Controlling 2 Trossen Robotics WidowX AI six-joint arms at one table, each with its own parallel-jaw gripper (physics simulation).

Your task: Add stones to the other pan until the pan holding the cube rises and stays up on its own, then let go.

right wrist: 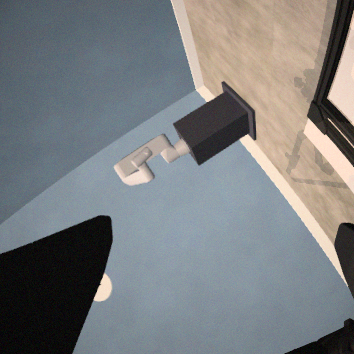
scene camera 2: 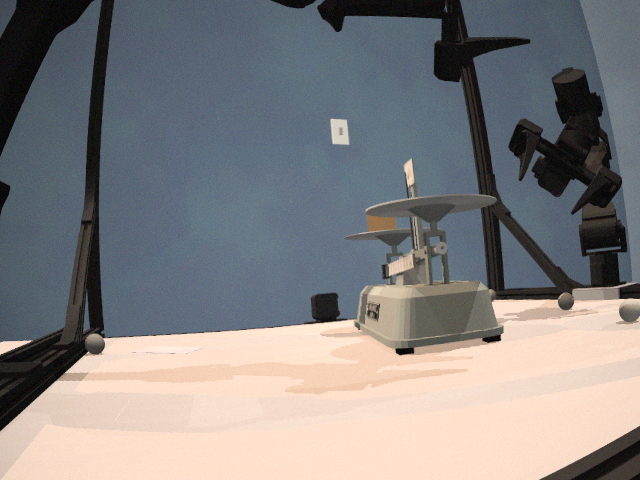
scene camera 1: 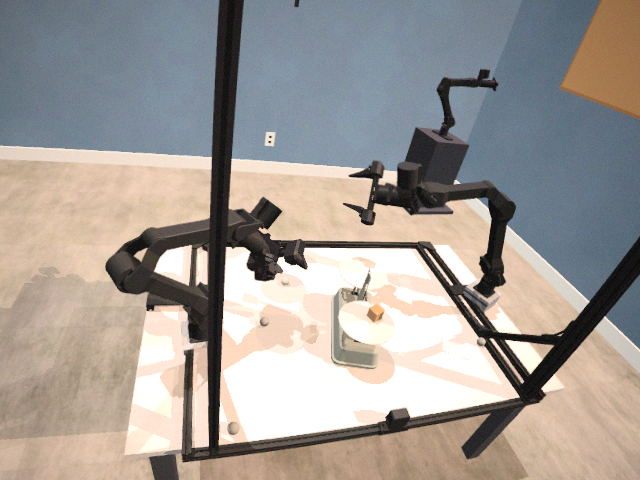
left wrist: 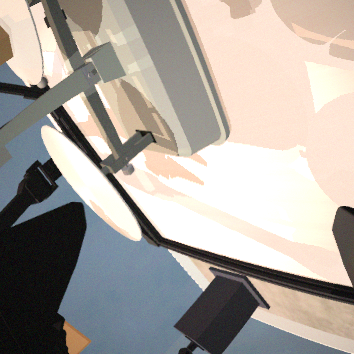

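Pixels of known places: left gripper, fingertip midpoint: (scene camera 2: pixel 546 195) (scene camera 1: pixel 294 270) (left wrist: pixel 215 218); right gripper, fingertip midpoint: (right wrist: pixel 230 233) (scene camera 2: pixel 532 0) (scene camera 1: pixel 345 189); left arm's base, link origin: (scene camera 2: pixel 605 285) (scene camera 1: pixel 200 332); right arm's base, link origin: (scene camera 1: pixel 484 290).
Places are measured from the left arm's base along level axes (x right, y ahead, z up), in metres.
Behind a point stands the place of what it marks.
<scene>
The balance (scene camera 1: pixel 356 357) @[x 0.179, y 0.387, z 0.017 m] (scene camera 2: pixel 444 312) @[x -0.058, y 0.496, z 0.018 m] (left wrist: pixel 172 75) @[x 0.005, y 0.401, z 0.023 m] stands mid-table. The orange cube (scene camera 1: pixel 375 312) @[x 0.146, y 0.421, z 0.152 m] (scene camera 2: pixel 381 222) @[x 0.122, y 0.442, z 0.137 m] rests on the near pan (scene camera 1: pixel 354 326) @[x 0.156, y 0.363, z 0.122 m] in scene camera 1, which is the lower one. The other pan (scene camera 2: pixel 460 202) @[x -0.065, y 0.466, z 0.133 m] (left wrist: pixel 90 185) @[x -0.029, y 0.459, z 0.134 m] stands higher, with no stone seen on it. Round grey stones lie on the table: one (scene camera 1: pixel 284 282) @[x -0.167, y 0.286, z -0.003 m], a second (scene camera 1: pixel 264 320) @[x -0.009, y 0.179, z 0.004 m], a third (scene camera 1: pixel 233 427) @[x 0.285, y 0.036, z 0.005 m] and another (scene camera 1: pixel 481 341) @[x 0.211, y 0.834, z 0.002 m] (scene camera 2: pixel 94 343) @[x 0.192, y 0.843, z -0.005 m] at the far side. My left gripper (scene camera 1: pixel 292 267) @[x -0.047, y 0.260, z 0.153 m] (scene camera 2: pixel 547 196) @[x -0.047, y 0.260, z 0.153 m] (left wrist: pixel 215 218) @[x -0.047, y 0.260, z 0.153 m] is open and empty, above the back-left stone. My right gripper (scene camera 1: pixel 347 190) @[x -0.199, y 0.446, z 0.324 m] (right wrist: pixel 230 233) @[x -0.199, y 0.446, z 0.324 m] is open and empty, high behind the balance.
A black frame (scene camera 1: pixel 310 439) @[x 0.338, y 0.202, z -0.028 m] runs around the table, with a tall post (scene camera 1: pixel 222 155) @[x 0.317, y -0.011, z 0.644 m] at the left in scene camera 1. A small black box (scene camera 1: pixel 397 418) @[x 0.374, y 0.401, z 0.031 m] (scene camera 2: pixel 324 306) @[x 0.352, y 0.424, z 0.010 m] sits on the frame's front bar. A dark pedestal (scene camera 1: pixel 439 155) (right wrist: pixel 215 125) stands beyond the table.
</scene>
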